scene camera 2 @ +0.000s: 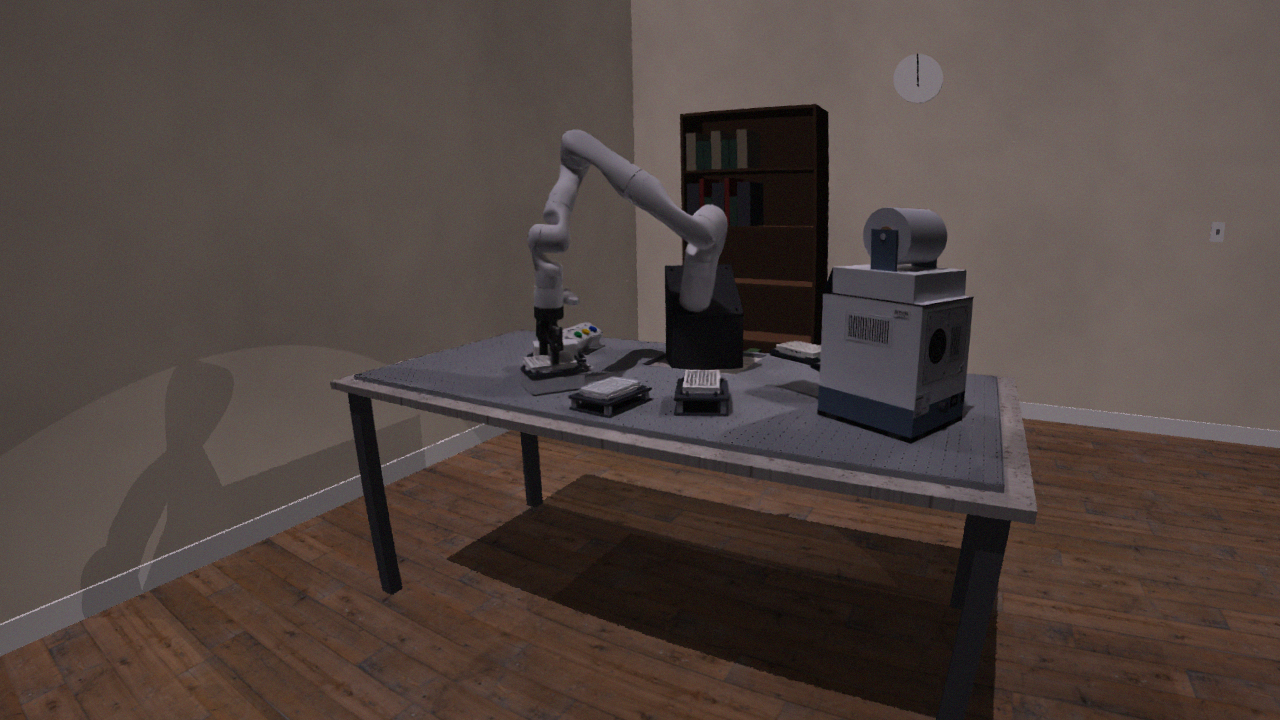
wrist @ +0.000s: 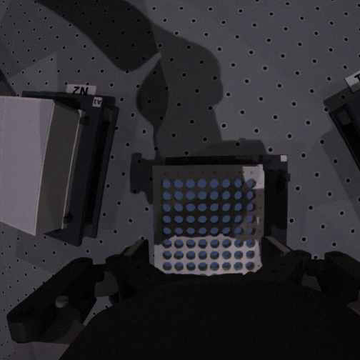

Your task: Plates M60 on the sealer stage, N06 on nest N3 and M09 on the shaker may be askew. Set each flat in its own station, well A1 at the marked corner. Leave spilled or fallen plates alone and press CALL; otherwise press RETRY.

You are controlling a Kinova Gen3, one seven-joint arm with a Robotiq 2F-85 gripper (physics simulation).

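Places are measured from the arm's base along level axes (x ahead, y left, z up), in millimetres.
Where they show: gripper, fingertip midpoint: [scene camera 2: 549, 360]; arm's base, link origin: [scene camera 2: 694, 300].
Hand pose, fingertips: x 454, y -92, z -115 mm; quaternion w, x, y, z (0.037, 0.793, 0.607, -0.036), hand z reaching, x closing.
Observation:
Each offset is from my fingertips to the centre of the thing. "pt": to the spot under its first point.
My gripper [scene camera 2: 556, 354] [wrist: 204, 250] is open, its fingers at either side of a white plate with blue wells [wrist: 210, 207]. This plate lies on a dark station [wrist: 276, 200] with a white corner mark. More of the station shows at the plate's right than at its left. In the scene view the gripper is low over this light-based station {pt dx +32, dy +59, dz -45 mm} [scene camera 2: 552, 383]. The plate's name and A1 corner are not readable, and its near edge is hidden by the gripper. Which plates are M60, N06 and M09 cannot be told. CALL and RETRY are not legible on the button box {pt dx -288, dy -245, dz -12 mm} [scene camera 2: 583, 336].
A tall pale plate [wrist: 25, 160] stands on nest N2 [wrist: 75, 220] at the left. Part of another dark station [wrist: 345, 117] shows at the right. Two front nests hold plates {dx -13, dy +236, dz -26 mm} [scene camera 2: 610, 387] {dx -168, dy +382, dz -18 mm} [scene camera 2: 700, 382]; another plate {dx -408, dy +506, dz +37 mm} [scene camera 2: 798, 348] is behind. A black box [scene camera 2: 703, 322] and white machine {dx -374, dy +766, dz +156 mm} [scene camera 2: 868, 358] stand tall.

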